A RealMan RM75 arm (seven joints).
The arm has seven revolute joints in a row. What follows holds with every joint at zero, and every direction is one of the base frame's.
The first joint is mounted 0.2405 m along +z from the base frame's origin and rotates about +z.
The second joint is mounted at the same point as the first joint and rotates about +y.
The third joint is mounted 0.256 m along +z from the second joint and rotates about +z.
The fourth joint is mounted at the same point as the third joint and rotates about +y.
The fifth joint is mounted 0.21 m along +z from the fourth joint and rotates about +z.
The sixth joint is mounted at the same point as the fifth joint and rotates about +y.
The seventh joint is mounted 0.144 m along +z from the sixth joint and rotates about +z.
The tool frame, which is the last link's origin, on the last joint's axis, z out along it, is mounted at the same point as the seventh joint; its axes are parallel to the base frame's.
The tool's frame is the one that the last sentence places.
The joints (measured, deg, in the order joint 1, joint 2, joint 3, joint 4, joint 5, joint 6, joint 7), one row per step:
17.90 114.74 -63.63 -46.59 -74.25 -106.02 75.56
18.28 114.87 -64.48 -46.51 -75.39 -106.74 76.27
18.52 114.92 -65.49 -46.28 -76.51 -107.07 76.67
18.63 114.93 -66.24 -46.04 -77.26 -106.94 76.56
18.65 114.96 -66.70 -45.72 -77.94 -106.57 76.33
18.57 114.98 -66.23 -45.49 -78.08 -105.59 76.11
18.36 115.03 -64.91 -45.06 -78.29 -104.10 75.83
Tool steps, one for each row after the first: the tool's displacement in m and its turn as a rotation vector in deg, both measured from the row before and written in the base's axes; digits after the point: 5 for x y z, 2 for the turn. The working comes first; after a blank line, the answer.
Tool pose at each row, in the base's axes (x y z in m, rotation vector in deg; the steps are taken from these numbers as rounded here):
0.21834 0.27346 0.04773 -155.34 12.47 77.04
0.21637 0.27097 0.04257 -158.08 13.07 76.81
0.21589 0.26851 0.03707 -160.59 13.88 76.05
0.21634 0.26726 0.03303 -162.01 14.28 75.12
0.21772 0.26658 0.02962 -162.80 14.84 74.11
0.21996 0.26893 0.02969 -161.67 15.55 73.27
0.22461 0.27290 0.03145 -159.25 16.94 72.12

-0.00197 -0.00249 -0.00516 -2.34 -0.73 0.80
-0.00048 -0.00246 -0.00550 -2.06 -0.98 0.49
0.00045 -0.00125 -0.00404 -0.99 -0.85 0.22
0.00138 -0.00068 -0.00341 -0.51 -0.76 -0.15
0.00224 0.00235 0.00007 0.96 -0.30 -1.02
0.00465 0.00397 0.00176 1.87 -0.24 -2.01

